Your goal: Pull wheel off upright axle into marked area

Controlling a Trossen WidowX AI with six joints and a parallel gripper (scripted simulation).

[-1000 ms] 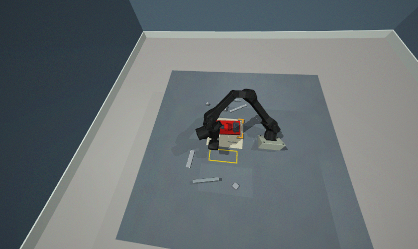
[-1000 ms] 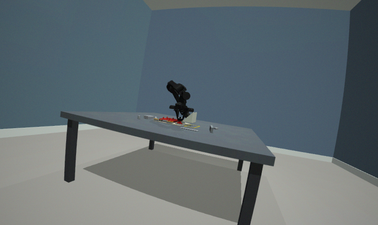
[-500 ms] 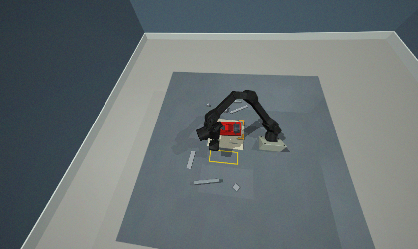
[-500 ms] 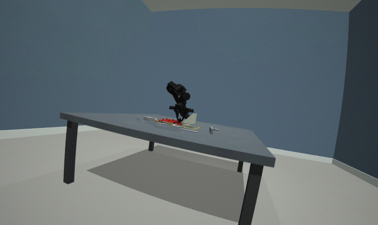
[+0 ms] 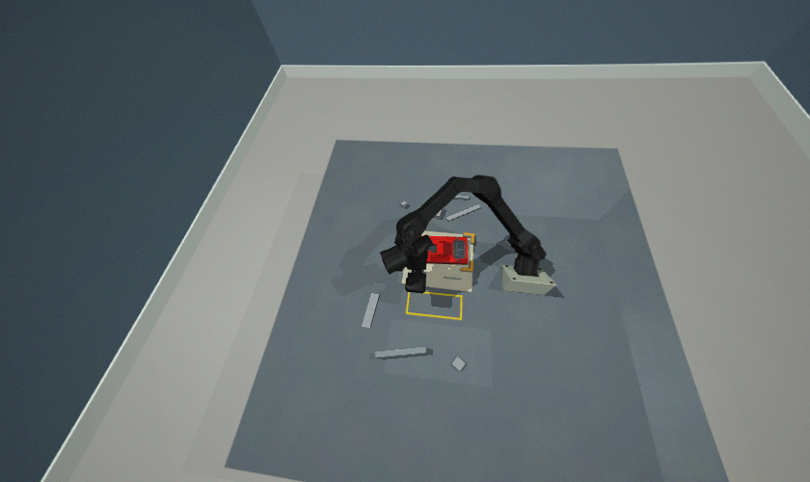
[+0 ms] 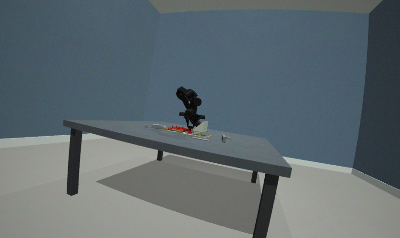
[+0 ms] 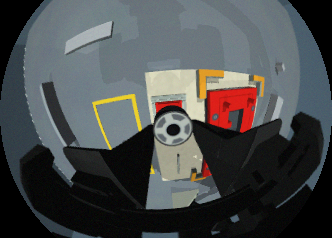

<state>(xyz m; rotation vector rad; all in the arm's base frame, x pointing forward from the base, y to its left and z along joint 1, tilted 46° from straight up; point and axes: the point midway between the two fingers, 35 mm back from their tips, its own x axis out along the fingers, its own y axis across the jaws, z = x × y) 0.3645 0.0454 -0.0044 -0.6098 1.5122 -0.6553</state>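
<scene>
Right now my gripper tip is 2 cm above the dark axle. Round my gripper tip: wheel: right at my gripper tip; then cream base plate: 6 cm behind, 10 cm to the right, 4 cm below.
</scene>
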